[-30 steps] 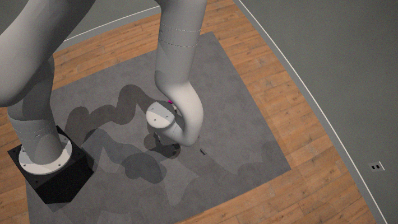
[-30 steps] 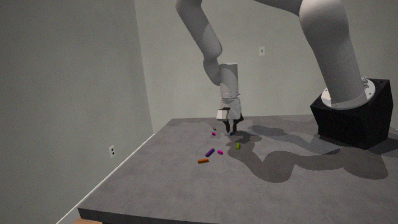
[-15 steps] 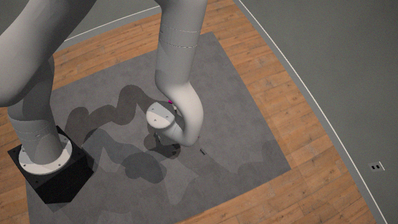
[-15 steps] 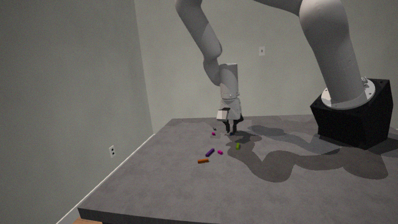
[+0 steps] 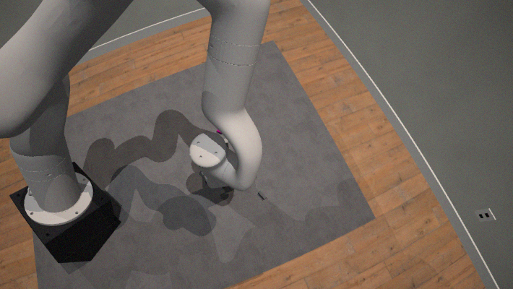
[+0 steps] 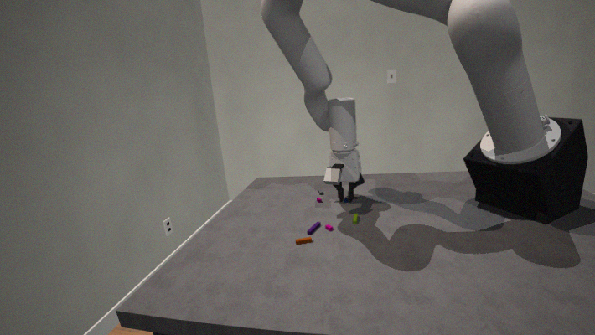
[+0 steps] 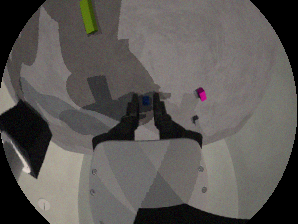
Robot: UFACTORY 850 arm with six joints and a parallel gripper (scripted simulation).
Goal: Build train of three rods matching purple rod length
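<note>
My hand is 2 cm above the blue rod. Also, from my hand: grey rod: 11 cm ahead, 6 cm to the right, 2 cm below; then lime rod: 13 cm to the left, 6 cm behind, 2 cm below; then purple rod: 21 cm to the left, 3 cm ahead, 2 cm below.
</note>
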